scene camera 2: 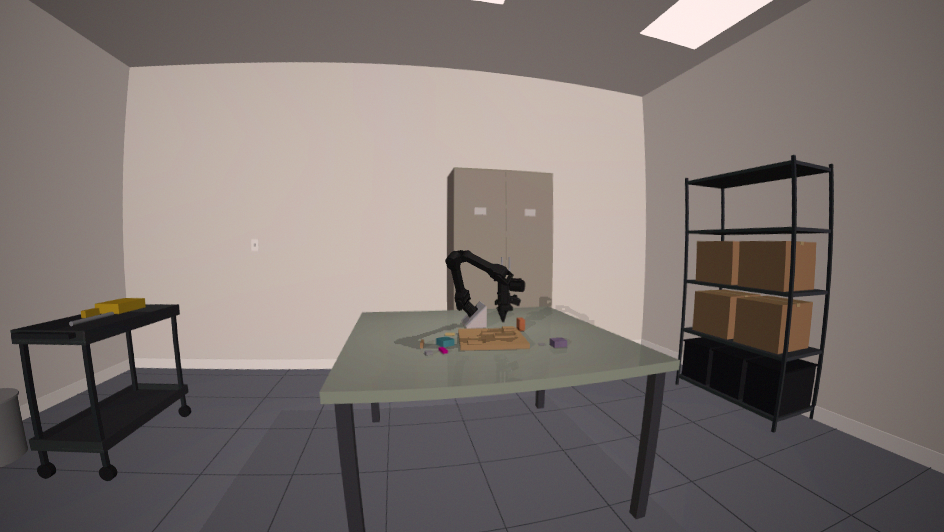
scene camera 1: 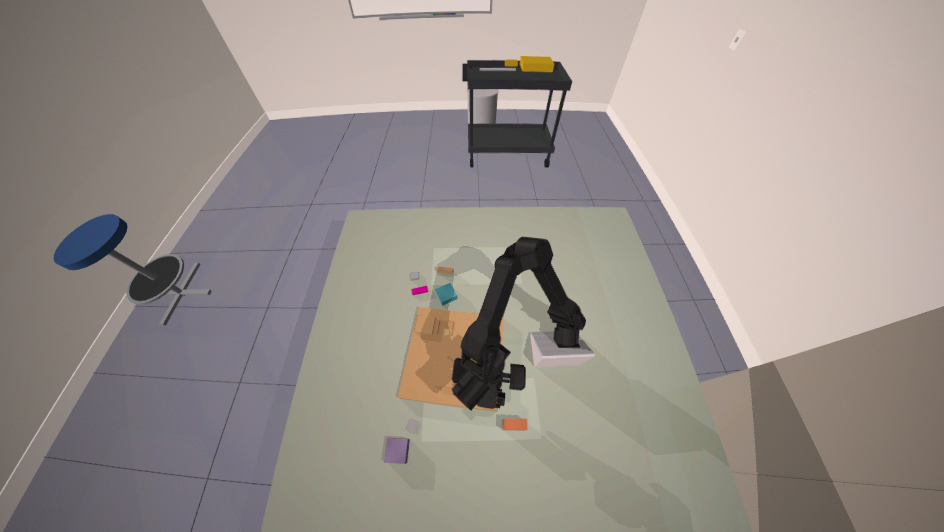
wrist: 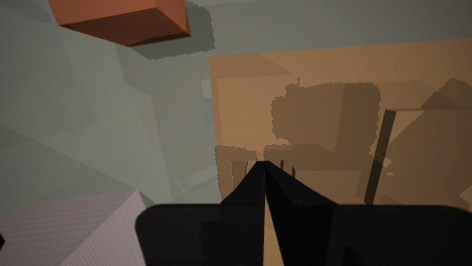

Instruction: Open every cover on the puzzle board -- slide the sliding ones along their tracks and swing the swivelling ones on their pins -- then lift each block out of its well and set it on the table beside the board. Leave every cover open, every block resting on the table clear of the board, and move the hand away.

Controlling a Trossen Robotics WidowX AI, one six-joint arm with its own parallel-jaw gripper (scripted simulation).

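Observation:
There is a tan puzzle board (scene camera 1: 417,383) here. I see the tan puzzle board (scene camera 2: 489,342) from another camera too, and the wrist view also gives me the tan puzzle board (wrist: 342,93). As for my gripper (scene camera 1: 487,379), it is shut and holds nothing, and the wrist view shows my gripper (wrist: 262,167) as well.

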